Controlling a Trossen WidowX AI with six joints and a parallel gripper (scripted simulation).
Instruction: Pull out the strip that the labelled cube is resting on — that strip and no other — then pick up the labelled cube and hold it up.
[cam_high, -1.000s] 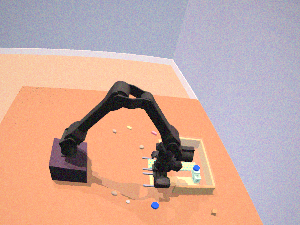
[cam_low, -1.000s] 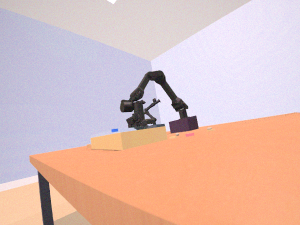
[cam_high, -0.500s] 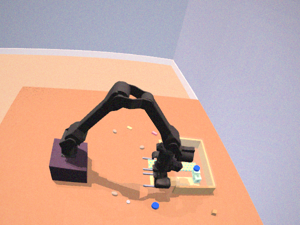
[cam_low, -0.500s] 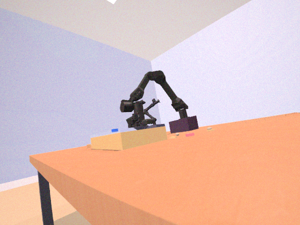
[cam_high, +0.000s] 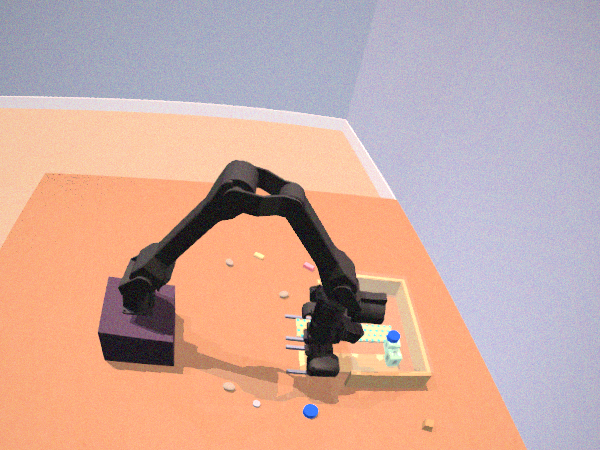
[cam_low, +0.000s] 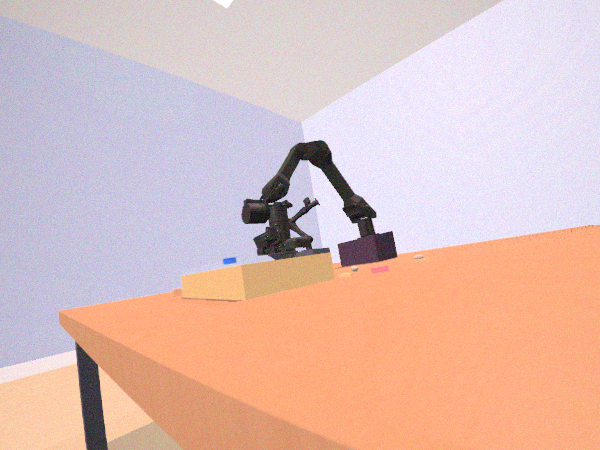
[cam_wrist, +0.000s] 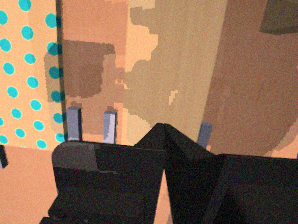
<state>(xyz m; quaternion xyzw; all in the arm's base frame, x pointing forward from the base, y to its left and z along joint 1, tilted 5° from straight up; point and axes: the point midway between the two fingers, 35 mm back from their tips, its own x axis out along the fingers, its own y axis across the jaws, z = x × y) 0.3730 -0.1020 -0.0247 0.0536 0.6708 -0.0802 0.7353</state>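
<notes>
Now: the pale yellow strip 9 cm ahead of my gripper tip and 2 cm to the right of it. The rest, counted from my gripper tip: tan block: 21 cm ahead, 22 cm to the right; then pink block: 8 cm ahead, 31 cm to the left.
</notes>
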